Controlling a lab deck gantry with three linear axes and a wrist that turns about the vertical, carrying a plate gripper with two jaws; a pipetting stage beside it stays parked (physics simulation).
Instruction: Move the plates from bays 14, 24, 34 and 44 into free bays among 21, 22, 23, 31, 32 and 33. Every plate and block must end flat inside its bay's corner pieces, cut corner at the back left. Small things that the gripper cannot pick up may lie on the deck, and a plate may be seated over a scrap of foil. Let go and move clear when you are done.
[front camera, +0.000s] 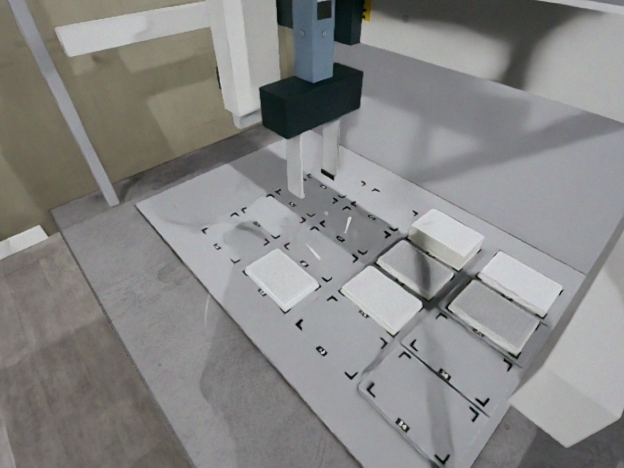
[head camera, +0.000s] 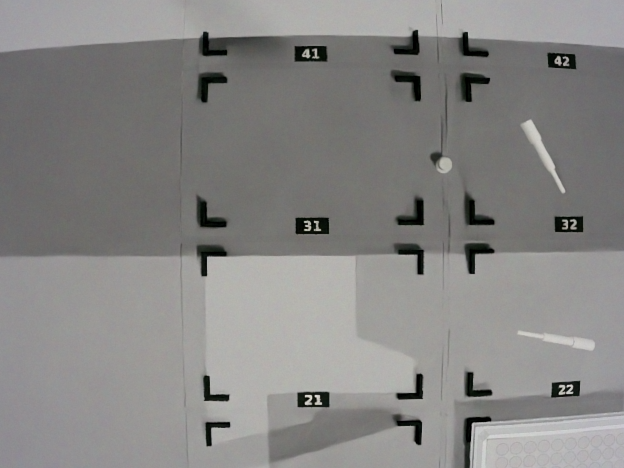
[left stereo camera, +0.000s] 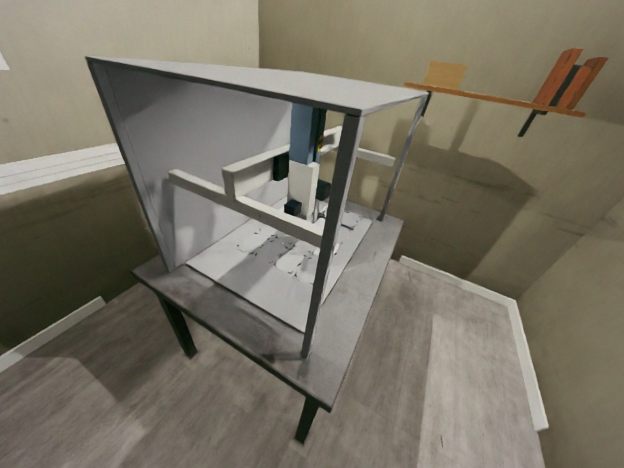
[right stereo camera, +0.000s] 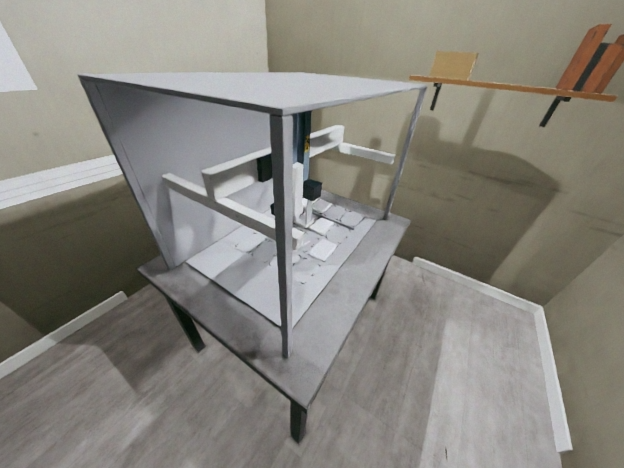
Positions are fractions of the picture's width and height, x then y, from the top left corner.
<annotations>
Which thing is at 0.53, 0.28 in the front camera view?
My gripper.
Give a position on a bay 24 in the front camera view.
At 0.77, 0.79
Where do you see an enclosure wall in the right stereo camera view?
0.26, 0.29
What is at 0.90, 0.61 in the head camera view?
A bay 22.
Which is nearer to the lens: the plate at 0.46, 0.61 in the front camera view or the tall white block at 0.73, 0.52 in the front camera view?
The plate.
</annotations>
